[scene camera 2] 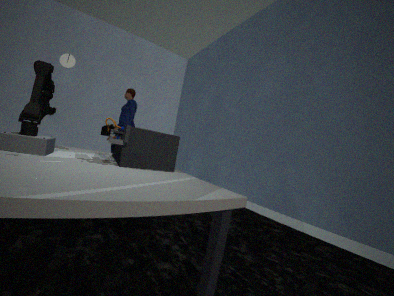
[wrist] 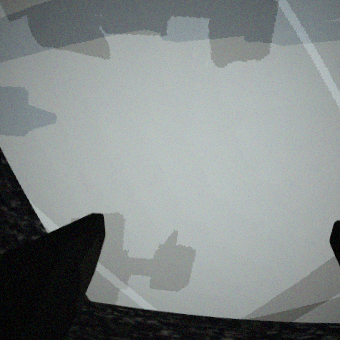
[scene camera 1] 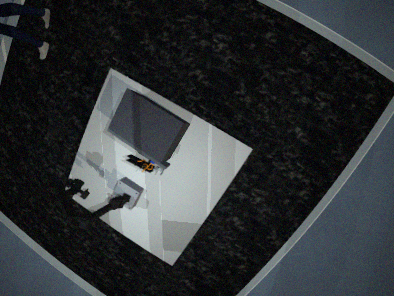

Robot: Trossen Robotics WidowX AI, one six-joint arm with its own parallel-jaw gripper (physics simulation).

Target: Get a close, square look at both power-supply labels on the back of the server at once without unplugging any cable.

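The server is a dark grey box on the white table. Orange cables and dark and grey parts stick out from its back, which faces the arm's base side. The power-supply labels cannot be made out in either scene view, and neither they nor the server show in the wrist view. My gripper is open and empty, above the table's edge at the left, apart from the server. The wrist camera looks down on the table and shadows.
The arm's grey base block stands on the table, a short way from the cables. A person in blue stands on the dark floor beyond the table. A round clock hangs on the wall.
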